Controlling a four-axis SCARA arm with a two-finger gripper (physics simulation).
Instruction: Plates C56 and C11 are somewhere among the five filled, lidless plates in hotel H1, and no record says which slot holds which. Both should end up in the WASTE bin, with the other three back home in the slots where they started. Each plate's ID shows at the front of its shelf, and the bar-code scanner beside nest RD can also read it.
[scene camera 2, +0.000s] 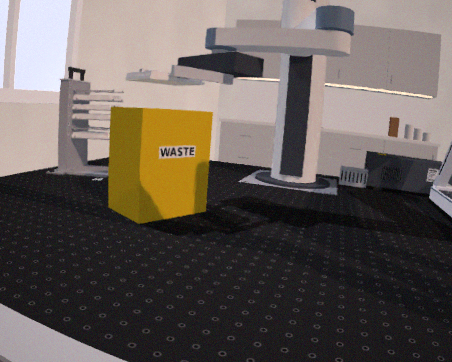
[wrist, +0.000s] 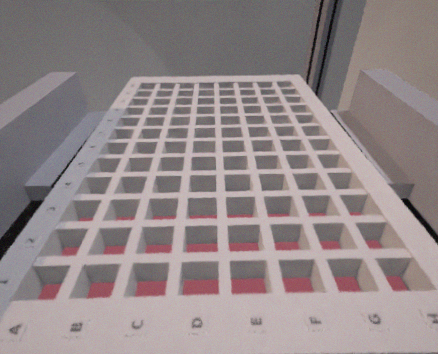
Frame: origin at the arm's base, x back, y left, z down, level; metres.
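Seen in the pictures: gripper, between the fingertips: (scene camera 2: 155, 72) (wrist: 218, 98); arm's base, origin of its link: (scene camera 2: 292, 184).
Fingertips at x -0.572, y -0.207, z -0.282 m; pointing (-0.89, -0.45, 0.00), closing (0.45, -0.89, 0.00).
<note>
Pixels of each thing's top centre, then the offset from my fingertips to it. "spot": a spot on its surface instead.
- yellow WASTE bin, centre of its top: (scene camera 2: 161, 109) dy +0.007, dx +0.023, dz +0.069 m
- small slotted grey rack, a spot on its surface: (scene camera 2: 353, 176) spot: dy +0.409, dx +0.616, dz +0.235 m
- dark box, a spot on its surface: (scene camera 2: 400, 171) spot: dy +0.567, dx +0.605, dz +0.196 m
My gripper (scene camera 2: 182, 76) (wrist: 218, 98) is shut on a white, lidless deep-well plate (scene camera 2: 145, 76) (wrist: 220, 327) and holds it level. Red liquid shows in its nearer wells; no ID can be read on it. In the scene view, the plate is raised above the rim height of the yellow WASTE bin (scene camera 2: 175, 175), whose inside is hidden. A grey hotel (scene camera 2: 73, 125) stands at the left with several light plates or shelves; its name and their IDs cannot be read. The scanner and nest RD cannot be made out.
The arm's column (scene camera 2: 300, 115) stands on the dark, dotted table (scene camera 2: 280, 280) behind and right of the bin. A small slotted grey rack (scene camera 2: 353, 176) and a dark box (scene camera 2: 400, 171) are farther right. A white-framed device (scene camera 2: 442, 197) is cut off by the right edge.
</note>
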